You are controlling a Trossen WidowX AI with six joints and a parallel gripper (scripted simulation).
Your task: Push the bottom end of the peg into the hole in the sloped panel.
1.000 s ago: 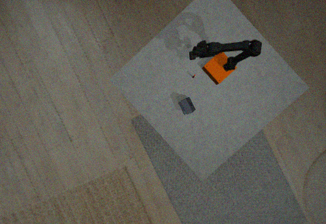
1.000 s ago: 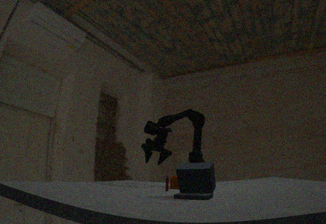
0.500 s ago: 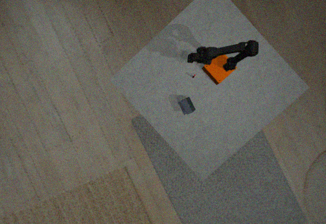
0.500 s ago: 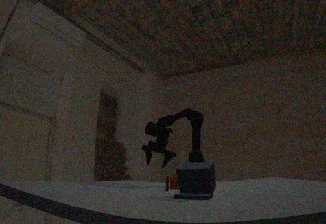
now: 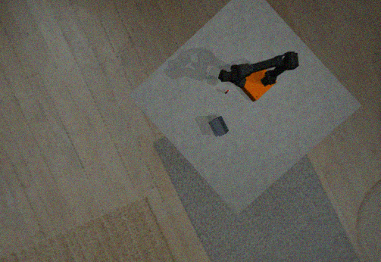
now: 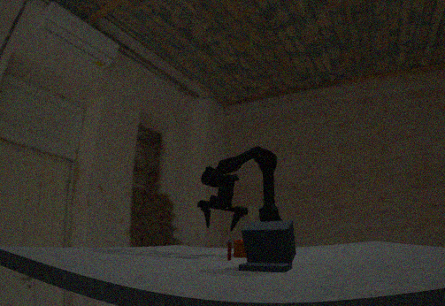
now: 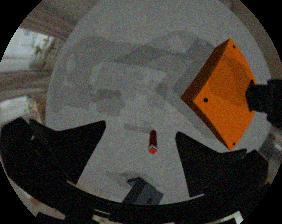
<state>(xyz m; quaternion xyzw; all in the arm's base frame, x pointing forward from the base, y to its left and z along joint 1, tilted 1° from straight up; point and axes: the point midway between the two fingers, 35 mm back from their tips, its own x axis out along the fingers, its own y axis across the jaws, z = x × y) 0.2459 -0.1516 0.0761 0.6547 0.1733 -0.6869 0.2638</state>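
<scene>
The red peg is 6 cm below my gripper tip, 5 cm to the left of it and 3 cm ahead of it. From my gripper tip the other things lie so: grey sloped panel block: 24 cm to the left, 23 cm ahead, 4 cm below.
</scene>
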